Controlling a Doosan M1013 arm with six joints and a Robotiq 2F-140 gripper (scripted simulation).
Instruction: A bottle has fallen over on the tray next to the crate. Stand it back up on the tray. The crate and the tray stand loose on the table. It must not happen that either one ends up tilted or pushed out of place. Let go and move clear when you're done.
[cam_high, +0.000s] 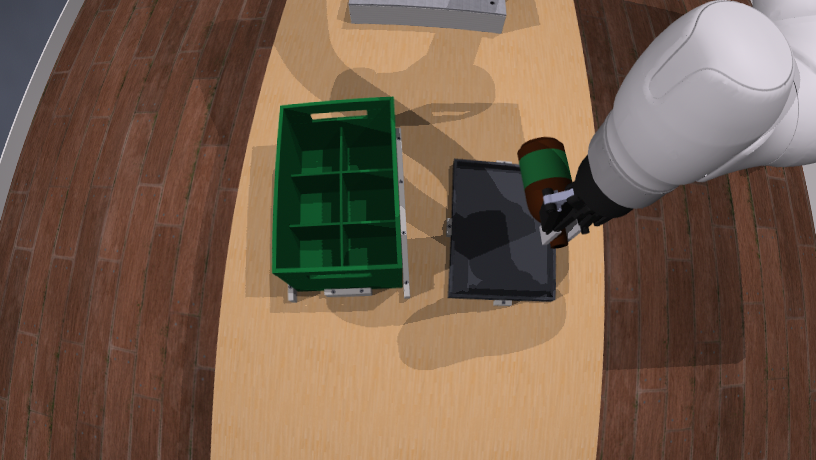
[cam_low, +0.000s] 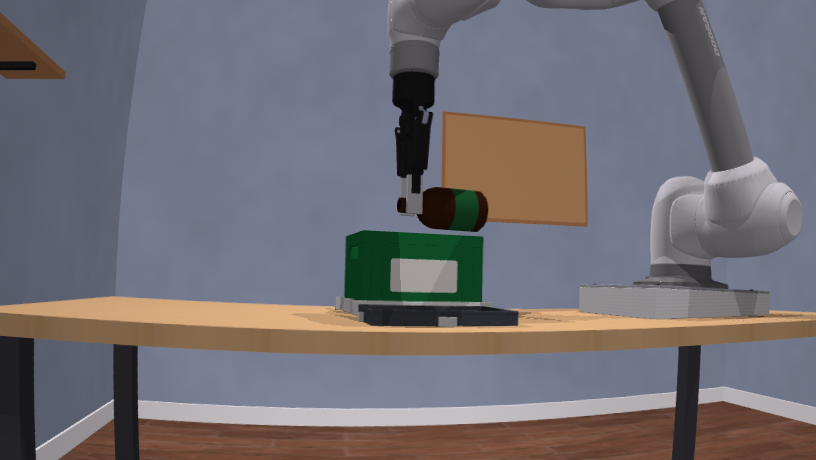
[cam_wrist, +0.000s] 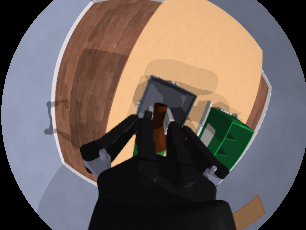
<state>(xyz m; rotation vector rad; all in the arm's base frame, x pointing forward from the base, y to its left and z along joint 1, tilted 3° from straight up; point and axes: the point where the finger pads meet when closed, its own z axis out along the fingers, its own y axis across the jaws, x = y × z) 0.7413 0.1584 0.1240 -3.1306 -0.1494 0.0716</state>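
My hand is 50 mm past the brown bottle, 20 mm above it and 10 mm to the left of it. From my hand the other things lie so: dark tray 210 mm below, 60 mm behind, 40 mm to the right; then green crate 320 mm to the right, 140 mm below, 90 mm behind.
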